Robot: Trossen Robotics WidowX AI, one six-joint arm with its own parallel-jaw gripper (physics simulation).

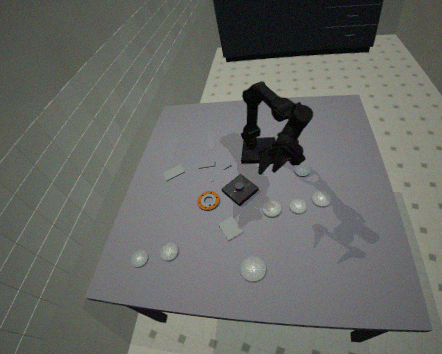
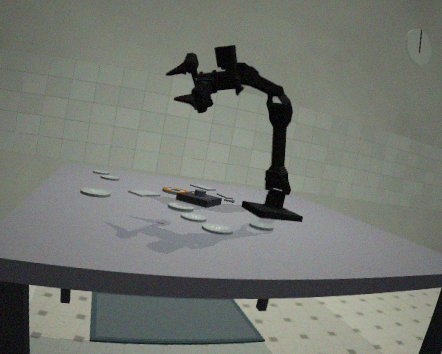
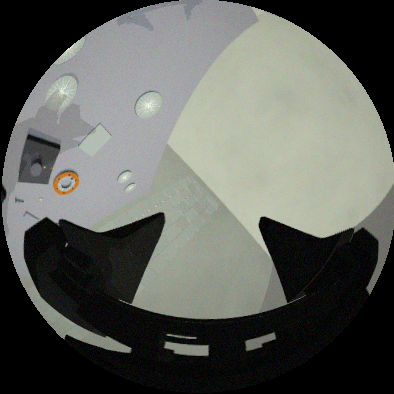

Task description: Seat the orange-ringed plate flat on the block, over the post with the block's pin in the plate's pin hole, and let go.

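Frame: origin at the arm's base, x ahead, y left, z up, level; millimetres.
Where they show: gripper, fingertip midpoint: [image 1: 265, 172] [image 2: 170, 86] [image 3: 213, 219]; arm's base, origin of the base link: [image 1: 251, 145] [image 2: 273, 207].
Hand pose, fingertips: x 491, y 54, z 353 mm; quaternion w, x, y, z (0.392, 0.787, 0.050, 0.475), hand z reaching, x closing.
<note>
Things, the pixels of their top centre, and the offset from my fingertips. Level surfaces: height alone.
- orange-ringed plate, middle of its top: [image 2: 175, 189] [image 3: 65, 183] [image 1: 208, 200] 162 mm back, 273 mm right, 362 mm down
- block, middle of its top: [image 3: 35, 169] [image 2: 200, 190] [image 1: 239, 185] 209 mm back, 122 mm right, 329 mm down
- table with its round post, its level: 329 mm down
- disc, middle of its top: [image 2: 181, 205] [image 1: 271, 208] 95 mm back, 19 mm left, 363 mm down
- pale square tile, middle of its top: [image 2: 144, 192] [image 3: 94, 140] [image 1: 230, 228] 11 mm back, 166 mm right, 367 mm down
The orange-ringed plate [image 1: 201, 205] [image 2: 169, 189] [image 3: 58, 189] lies flat on the table beside the dark square block, apart from it. The block [image 1: 241, 198] [image 2: 199, 201] [image 3: 44, 176] rests on the table with its round post [image 1: 240, 185] [image 2: 200, 192] [image 3: 36, 166] upright at the middle; small yellow-orange marks show next to the post, and the pin is too small to make out surely. My gripper [image 1: 271, 170] [image 2: 171, 86] [image 3: 213, 219] is open and empty. It hangs high above the table, well above the block and plate, its fingers pointing nearly level.
Pale round discs lie about the table [image 1: 330, 295], several near the block, among them one disc [image 1: 272, 208] close beside it. A pale square tile [image 1: 231, 228] [image 3: 95, 140] and another tile [image 1: 174, 172] lie near the plate. Small thin dark pieces [image 1: 207, 165] lie behind the plate.
</note>
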